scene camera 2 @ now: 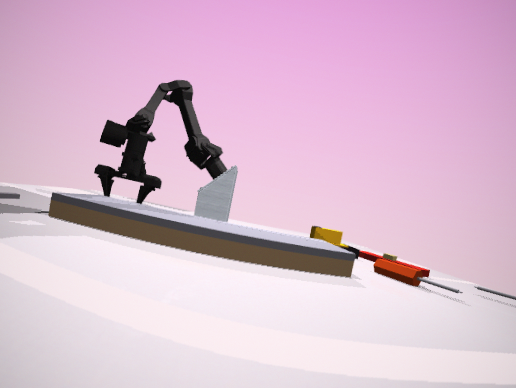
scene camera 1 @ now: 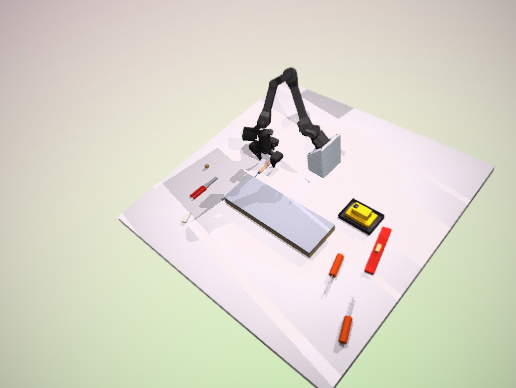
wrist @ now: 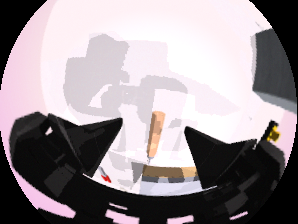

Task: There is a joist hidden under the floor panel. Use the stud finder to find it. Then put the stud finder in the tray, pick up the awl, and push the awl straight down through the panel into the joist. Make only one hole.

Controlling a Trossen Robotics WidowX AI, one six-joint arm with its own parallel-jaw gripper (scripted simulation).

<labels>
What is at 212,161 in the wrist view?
My gripper.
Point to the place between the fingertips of my gripper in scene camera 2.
At 121,207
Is my gripper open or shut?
Open.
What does my gripper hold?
Nothing.
</labels>
